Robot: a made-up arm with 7 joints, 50 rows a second.
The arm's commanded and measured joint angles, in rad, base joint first. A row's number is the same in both.
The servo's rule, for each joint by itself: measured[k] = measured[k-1] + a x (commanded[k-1-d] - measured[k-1]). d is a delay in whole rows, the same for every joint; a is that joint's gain. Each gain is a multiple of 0.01, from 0.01 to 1. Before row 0 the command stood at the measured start. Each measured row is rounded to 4 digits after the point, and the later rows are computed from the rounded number. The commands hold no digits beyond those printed.
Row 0, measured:
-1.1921 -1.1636 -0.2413 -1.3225 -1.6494 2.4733 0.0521
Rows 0 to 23, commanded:
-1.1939 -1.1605 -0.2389 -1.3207 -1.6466 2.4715 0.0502
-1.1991 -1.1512 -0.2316 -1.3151 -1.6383 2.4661 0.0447
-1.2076 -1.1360 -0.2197 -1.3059 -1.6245 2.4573 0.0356
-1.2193 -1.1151 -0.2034 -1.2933 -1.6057 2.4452 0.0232
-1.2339 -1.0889 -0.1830 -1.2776 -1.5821 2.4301 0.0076
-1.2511 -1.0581 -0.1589 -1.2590 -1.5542 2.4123 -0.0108
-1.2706 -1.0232 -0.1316 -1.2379 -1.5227 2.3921 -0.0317
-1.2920 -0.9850 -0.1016 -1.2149 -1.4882 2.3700 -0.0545
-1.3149 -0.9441 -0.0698 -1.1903 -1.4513 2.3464 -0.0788
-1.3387 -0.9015 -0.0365 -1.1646 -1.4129 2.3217 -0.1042
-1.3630 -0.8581 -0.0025 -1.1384 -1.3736 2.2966 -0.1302
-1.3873 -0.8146 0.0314 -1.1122 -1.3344 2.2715 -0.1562
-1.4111 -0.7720 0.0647 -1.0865 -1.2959 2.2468 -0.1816
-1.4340 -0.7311 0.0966 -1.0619 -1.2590 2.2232 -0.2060
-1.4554 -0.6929 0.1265 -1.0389 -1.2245 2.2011 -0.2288
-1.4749 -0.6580 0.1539 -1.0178 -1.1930 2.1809 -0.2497
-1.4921 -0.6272 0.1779 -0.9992 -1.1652 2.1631 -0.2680
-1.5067 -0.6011 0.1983 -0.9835 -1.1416 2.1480 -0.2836
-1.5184 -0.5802 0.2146 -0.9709 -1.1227 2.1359 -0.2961
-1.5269 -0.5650 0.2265 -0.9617 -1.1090 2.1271 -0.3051
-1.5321 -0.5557 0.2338 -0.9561 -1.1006 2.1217 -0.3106
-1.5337 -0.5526 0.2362 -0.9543 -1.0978 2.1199 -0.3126
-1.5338 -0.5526 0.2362 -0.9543 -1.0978 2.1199 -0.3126
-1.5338 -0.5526 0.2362 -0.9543 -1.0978 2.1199 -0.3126
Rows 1 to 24, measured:
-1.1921 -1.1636 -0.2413 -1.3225 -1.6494 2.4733 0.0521
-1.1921 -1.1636 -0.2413 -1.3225 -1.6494 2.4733 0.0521
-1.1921 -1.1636 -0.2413 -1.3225 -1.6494 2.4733 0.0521
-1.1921 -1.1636 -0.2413 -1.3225 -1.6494 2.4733 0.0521
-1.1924 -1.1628 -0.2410 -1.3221 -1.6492 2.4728 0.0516
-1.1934 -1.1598 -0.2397 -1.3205 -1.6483 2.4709 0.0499
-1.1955 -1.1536 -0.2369 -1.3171 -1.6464 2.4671 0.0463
-1.1991 -1.1436 -0.2322 -1.3116 -1.6431 2.4610 0.0405
-1.2043 -1.1294 -0.2253 -1.3038 -1.6382 2.4523 0.0323
-1.2113 -1.1109 -0.2160 -1.2935 -1.6315 2.4411 0.0215
-1.2202 -1.0881 -0.2042 -1.2807 -1.6228 2.4274 0.0082
-1.2310 -1.0613 -0.1898 -1.2656 -1.6120 2.4113 -0.0075
-1.2436 -1.0308 -0.1730 -1.2483 -1.5991 2.3931 -0.0253
-1.2579 -0.9972 -0.1539 -1.2290 -1.5842 2.3731 -0.0450
-1.2737 -0.9610 -0.1327 -1.2082 -1.5674 2.3517 -0.0663
-1.2907 -0.9229 -0.1097 -1.1861 -1.5488 2.3292 -0.0888
-1.3088 -0.8837 -0.0853 -1.1632 -1.5286 2.3061 -0.1120
-1.3276 -0.8440 -0.0598 -1.1399 -1.5070 2.2829 -0.1355
-1.3468 -0.8047 -0.0337 -1.1167 -1.4844 2.2600 -0.1588
-1.3660 -0.7666 -0.0074 -1.0940 -1.4611 2.2379 -0.1815
-1.3849 -0.7304 0.0185 -1.0722 -1.4374 2.2170 -0.2031
-1.4032 -0.6968 0.0437 -1.0518 -1.4137 2.1977 -0.2232
-1.4205 -0.6665 0.0676 -1.0332 -1.3904 2.1804 -0.2414
-1.4365 -0.6401 0.0898 -1.0168 -1.3679 2.1655 -0.2573
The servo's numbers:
d 4
a 0.15 0.26 0.14 0.23 0.08 0.28 0.25

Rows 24 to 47, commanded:
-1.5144 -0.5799 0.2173 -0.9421 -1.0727 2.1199 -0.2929
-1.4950 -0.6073 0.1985 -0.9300 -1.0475 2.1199 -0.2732
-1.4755 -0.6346 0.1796 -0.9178 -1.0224 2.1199 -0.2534
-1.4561 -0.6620 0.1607 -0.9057 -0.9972 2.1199 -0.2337
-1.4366 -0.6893 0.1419 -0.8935 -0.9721 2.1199 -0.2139
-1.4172 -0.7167 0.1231 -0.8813 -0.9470 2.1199 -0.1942
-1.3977 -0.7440 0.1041 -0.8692 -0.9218 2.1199 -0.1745
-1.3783 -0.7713 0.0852 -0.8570 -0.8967 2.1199 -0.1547
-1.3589 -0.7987 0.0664 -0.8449 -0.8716 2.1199 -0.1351
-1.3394 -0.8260 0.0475 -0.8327 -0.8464 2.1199 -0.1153
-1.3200 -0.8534 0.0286 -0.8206 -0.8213 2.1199 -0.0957
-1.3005 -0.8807 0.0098 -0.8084 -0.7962 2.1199 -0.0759
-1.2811 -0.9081 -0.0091 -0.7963 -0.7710 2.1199 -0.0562
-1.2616 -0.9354 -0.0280 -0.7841 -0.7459 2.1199 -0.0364
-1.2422 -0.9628 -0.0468 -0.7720 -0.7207 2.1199 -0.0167
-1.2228 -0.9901 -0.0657 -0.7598 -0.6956 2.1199 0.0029
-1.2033 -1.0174 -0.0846 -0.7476 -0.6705 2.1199 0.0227
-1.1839 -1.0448 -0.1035 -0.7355 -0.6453 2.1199 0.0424
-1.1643 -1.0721 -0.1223 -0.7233 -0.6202 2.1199 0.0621
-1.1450 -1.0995 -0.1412 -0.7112 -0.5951 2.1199 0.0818
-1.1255 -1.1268 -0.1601 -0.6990 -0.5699 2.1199 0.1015
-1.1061 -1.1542 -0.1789 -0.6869 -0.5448 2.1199 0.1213
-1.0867 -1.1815 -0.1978 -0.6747 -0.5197 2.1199 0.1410
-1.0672 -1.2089 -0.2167 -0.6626 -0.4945 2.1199 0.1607
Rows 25 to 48, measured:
-1.4508 -0.6182 0.1100 -1.0028 -1.3465 2.1532 -0.2706
-1.4632 -0.6011 0.1277 -0.9916 -1.3266 2.1439 -0.2811
-1.4738 -0.5885 0.1429 -0.9830 -1.3083 2.1372 -0.2890
-1.4828 -0.5792 0.1560 -0.9764 -1.2915 2.1324 -0.2949
-1.4875 -0.5794 0.1646 -0.9685 -1.2740 2.1289 -0.2944
-1.4886 -0.5867 0.1693 -0.9596 -1.2559 2.1264 -0.2891
-1.4866 -0.5992 0.1707 -0.9500 -1.2372 2.1246 -0.2802
-1.4820 -0.6155 0.1693 -0.9398 -1.2180 2.1233 -0.2686
-1.4752 -0.6347 0.1655 -0.9292 -1.1983 2.1223 -0.2549
-1.4665 -0.6560 0.1596 -0.9182 -1.1782 2.1216 -0.2397
-1.4562 -0.6789 0.1518 -0.9069 -1.1577 2.1211 -0.2234
-1.4445 -0.7029 0.1425 -0.8954 -1.1368 2.1208 -0.2062
-1.4317 -0.7278 0.1318 -0.8838 -1.1156 2.1205 -0.1884
-1.4179 -0.7533 0.1200 -0.8720 -1.0941 2.1203 -0.1701
-1.4032 -0.7793 0.1072 -0.8602 -1.0723 2.1202 -0.1515
-1.3878 -0.8057 0.0936 -0.8483 -1.0502 2.1201 -0.1326
-1.3718 -0.8323 0.0792 -0.8363 -1.0279 2.1200 -0.1135
-1.3553 -0.8591 0.0642 -0.8243 -1.0053 2.1200 -0.0942
-1.3383 -0.8861 0.0487 -0.8123 -0.9825 2.1200 -0.0748
-1.3210 -0.9131 0.0327 -0.8002 -0.9595 2.1200 -0.0554
-1.3033 -0.9402 0.0163 -0.7881 -0.9364 2.1200 -0.0359
-1.2854 -0.9674 -0.0005 -0.7760 -0.9131 2.1200 -0.0163
-1.2672 -0.9946 -0.0176 -0.7639 -0.8897 2.1200 0.0033
-1.2489 -1.0219 -0.0349 -0.7518 -0.8661 2.1200 0.0229

